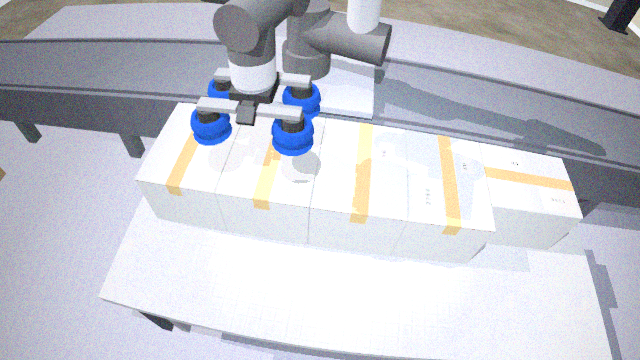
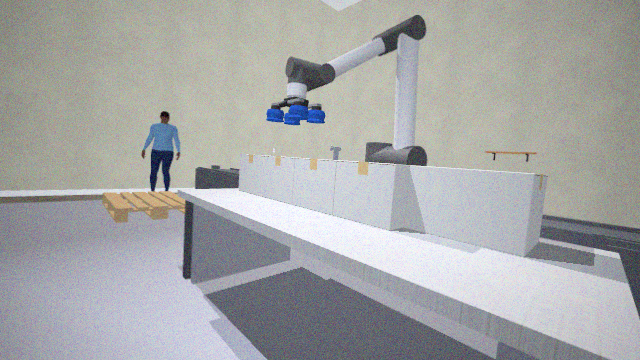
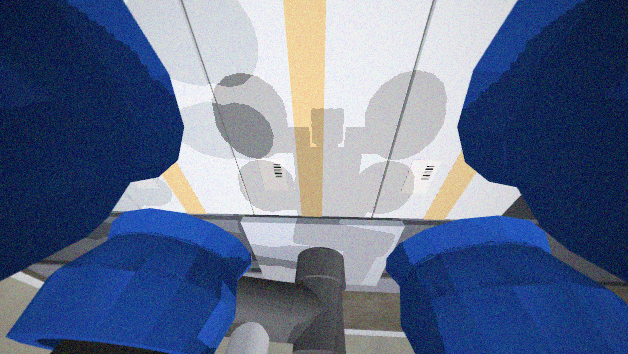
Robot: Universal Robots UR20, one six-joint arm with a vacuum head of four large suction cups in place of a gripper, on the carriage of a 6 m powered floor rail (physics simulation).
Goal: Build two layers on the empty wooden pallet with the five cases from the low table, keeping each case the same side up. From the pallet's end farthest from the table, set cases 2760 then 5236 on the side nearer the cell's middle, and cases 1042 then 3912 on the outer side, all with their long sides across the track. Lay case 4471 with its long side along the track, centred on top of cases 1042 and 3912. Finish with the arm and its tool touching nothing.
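Places are measured from the arm's base along level axes (x right, y back, z down), in metres.
Pixels of known places: end effector, tool point: (image 1: pixel 257 118) (image 2: pixel 294 121) (image 3: pixel 316 199); arm's base, origin of the base link: (image 1: pixel 306 67) (image 3: pixel 320 259).
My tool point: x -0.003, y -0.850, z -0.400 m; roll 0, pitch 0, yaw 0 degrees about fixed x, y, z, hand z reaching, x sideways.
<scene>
For each thing: its top centre in the pictures, then the offset to it from my tool point.
- fifth case, middle of its top: (image 1: pixel 531 179) (image 2: pixel 476 169) dx -0.912, dy +0.121, dz +0.203 m
- fourth case, middle of its top: (image 1: pixel 449 176) (image 2: pixel 389 164) dx -0.584, dy +0.074, dz +0.203 m
- second case, middle of its top: (image 3: pixel 309 146) (image 1: pixel 274 151) (image 2: pixel 304 158) dx -0.019, dy +0.074, dz +0.203 m
Five white taped cases stand on the low table (image 1: pixel 350 305) (image 2: pixel 310 245). Four are side by side; the fifth case (image 1: pixel 530 227) (image 2: pixel 480 210) stands at the right end, its tape running the other way. The fourth case (image 1: pixel 440 245) (image 2: pixel 362 195) has a printed number too blurred to read surely. My vacuum head (image 1: pixel 256 112) (image 2: pixel 296 116) is open, with no case on its four blue cups. It hangs above the row, around the second case (image 1: pixel 265 222) (image 3: pixel 360 50) from the left, with a gap below. The wooden pallet (image 2: pixel 116 201) shows partly beyond the table, with bare slats; its far part is hidden.
The dark floor rail (image 1: pixel 100 65) runs close behind the cases, with the arm's pale carriage plate (image 1: pixel 347 102) on it. A person (image 2: pixel 163 135) in a blue top stands behind the pallet. A small orange-topped shelf or bench (image 2: pixel 510 152) is at the back right.
</scene>
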